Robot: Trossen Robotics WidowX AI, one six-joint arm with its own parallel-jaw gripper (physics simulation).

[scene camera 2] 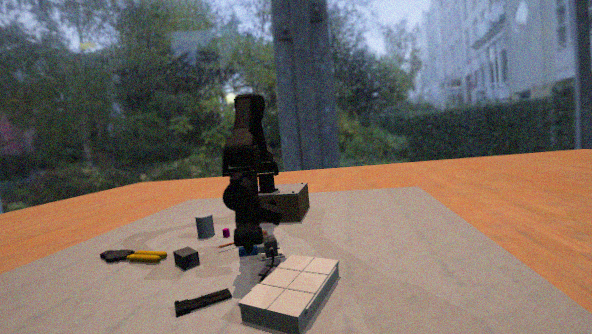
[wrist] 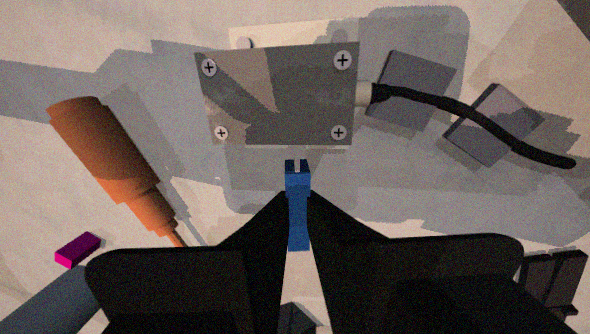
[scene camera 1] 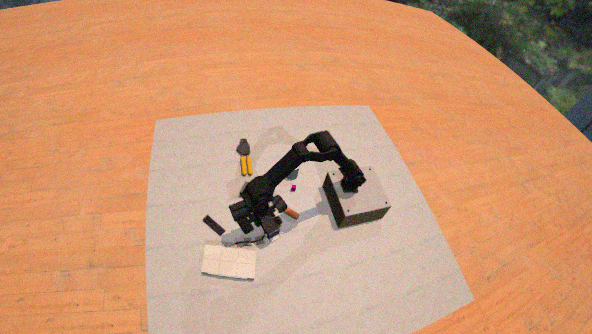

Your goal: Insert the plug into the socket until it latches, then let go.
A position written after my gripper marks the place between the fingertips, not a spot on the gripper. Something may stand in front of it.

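An orange-handled screwdriver [wrist: 90, 129] rests on the table. I can see a socket [wrist: 295, 83] too, and a black bar [wrist: 550, 279], and a white tiled block [scene camera 1: 220, 261]. My gripper [scene camera 2: 249, 251] grips a blue plug [wrist: 297, 173]. Scene camera 1 does not show the blue plug, hidden by my gripper. I see my gripper [scene camera 1: 263, 222] itself in scene camera 1, and the wrist view shows the gripper [wrist: 296, 197] as well.
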